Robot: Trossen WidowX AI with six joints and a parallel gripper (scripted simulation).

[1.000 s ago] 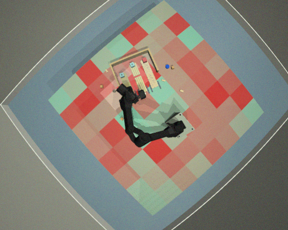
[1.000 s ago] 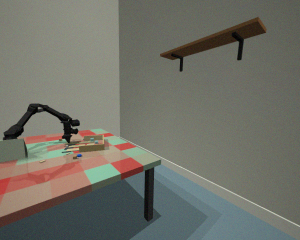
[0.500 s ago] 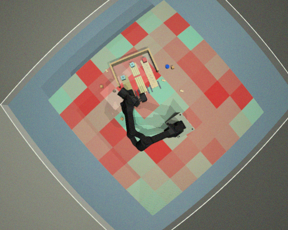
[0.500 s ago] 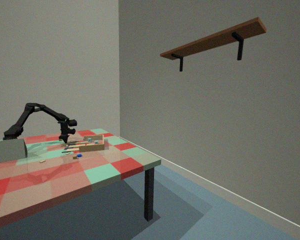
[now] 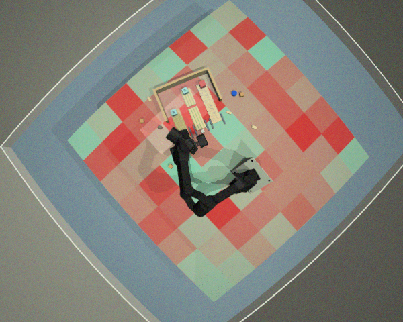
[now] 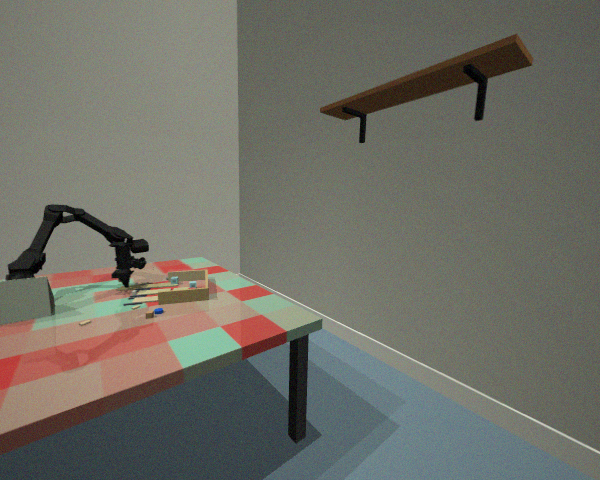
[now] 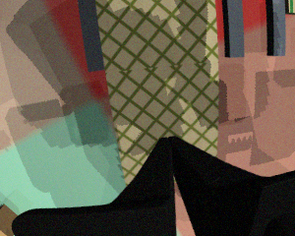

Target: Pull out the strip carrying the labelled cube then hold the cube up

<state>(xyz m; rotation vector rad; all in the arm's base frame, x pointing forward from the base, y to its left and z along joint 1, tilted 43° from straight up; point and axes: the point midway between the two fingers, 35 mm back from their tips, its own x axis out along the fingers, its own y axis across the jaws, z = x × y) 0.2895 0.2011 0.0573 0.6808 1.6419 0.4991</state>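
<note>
The grey pebble lies 18 cm ahead of my gripper tip and 8 cm to the left of it. From my gripper tip the other things lie so: blue disc 37 cm to the right, 12 cm ahead.
</note>
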